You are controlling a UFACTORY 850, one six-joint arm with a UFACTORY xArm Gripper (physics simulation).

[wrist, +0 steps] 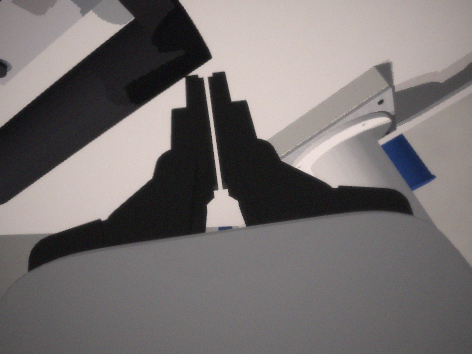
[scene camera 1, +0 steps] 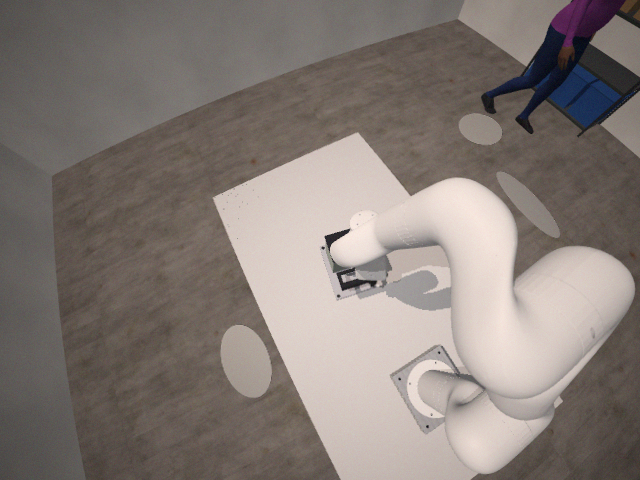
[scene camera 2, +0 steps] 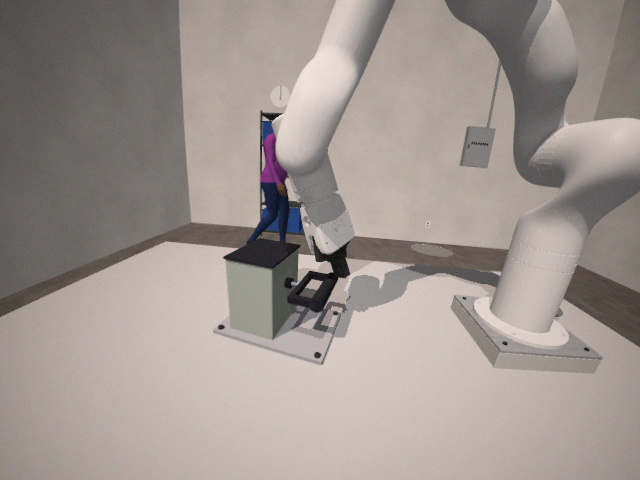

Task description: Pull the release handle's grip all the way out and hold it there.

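Observation:
Through the wrist view I see my gripper (wrist: 209,102), and through scene camera 1 I see a grey base plate (scene camera 1: 339,294).

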